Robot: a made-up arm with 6 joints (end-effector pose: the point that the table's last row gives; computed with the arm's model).
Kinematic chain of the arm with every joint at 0, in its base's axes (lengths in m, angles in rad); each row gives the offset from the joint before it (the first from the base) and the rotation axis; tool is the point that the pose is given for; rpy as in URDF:
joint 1: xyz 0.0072 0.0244 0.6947 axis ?
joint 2: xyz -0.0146 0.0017 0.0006 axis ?
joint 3: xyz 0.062 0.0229 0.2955 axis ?
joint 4: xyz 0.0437 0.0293 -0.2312 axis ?
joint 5: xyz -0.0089 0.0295 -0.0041 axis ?
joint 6: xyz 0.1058 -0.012 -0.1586 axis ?
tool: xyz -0.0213 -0.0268 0.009 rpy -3.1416 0 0
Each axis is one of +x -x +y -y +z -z.
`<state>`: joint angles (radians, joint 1 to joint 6).
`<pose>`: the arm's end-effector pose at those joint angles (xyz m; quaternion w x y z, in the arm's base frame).
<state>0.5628 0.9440 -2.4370 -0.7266 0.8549 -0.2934</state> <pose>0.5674 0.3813 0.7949 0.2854 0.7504 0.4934 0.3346</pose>
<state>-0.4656 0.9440 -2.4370 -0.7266 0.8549 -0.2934</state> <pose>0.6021 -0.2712 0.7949 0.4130 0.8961 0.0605 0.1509</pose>
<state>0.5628 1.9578 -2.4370 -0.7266 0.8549 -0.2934</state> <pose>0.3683 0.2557 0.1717 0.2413 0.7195 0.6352 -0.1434</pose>
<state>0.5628 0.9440 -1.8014 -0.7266 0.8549 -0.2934</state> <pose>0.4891 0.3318 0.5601 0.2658 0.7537 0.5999 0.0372</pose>
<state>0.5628 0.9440 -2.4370 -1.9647 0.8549 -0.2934</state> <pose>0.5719 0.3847 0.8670 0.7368 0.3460 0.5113 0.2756</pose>
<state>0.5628 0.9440 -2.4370 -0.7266 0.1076 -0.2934</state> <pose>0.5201 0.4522 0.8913 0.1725 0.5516 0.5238 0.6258</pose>
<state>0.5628 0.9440 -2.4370 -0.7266 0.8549 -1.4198</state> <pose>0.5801 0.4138 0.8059 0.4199 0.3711 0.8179 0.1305</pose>
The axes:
joint 1: +z
joint 2: +y
joint 3: +y
joint 4: -z
joint 5: +y
joint 6: -z

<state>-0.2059 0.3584 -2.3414 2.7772 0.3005 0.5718</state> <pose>0.5066 -0.0372 1.1382 0.9040 0.0434 0.4244 0.0299</pose>
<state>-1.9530 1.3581 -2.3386 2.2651 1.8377 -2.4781</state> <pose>-0.0703 -0.6605 0.6669 0.3962 0.4106 -0.0406 0.8203</pose>
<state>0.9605 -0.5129 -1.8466 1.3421 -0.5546 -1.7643</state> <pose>0.1322 -0.0176 1.2511 0.1448 -0.3954 -0.0072 -0.9070</pose>
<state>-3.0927 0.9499 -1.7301 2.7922 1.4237 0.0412</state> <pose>-0.6130 -0.1174 0.6996 0.0945 0.4443 0.1666 -0.8751</pose>
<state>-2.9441 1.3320 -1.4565 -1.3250 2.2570 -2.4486</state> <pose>-0.3024 0.1120 0.4546 0.8128 -0.4255 -0.1277 -0.3769</pose>
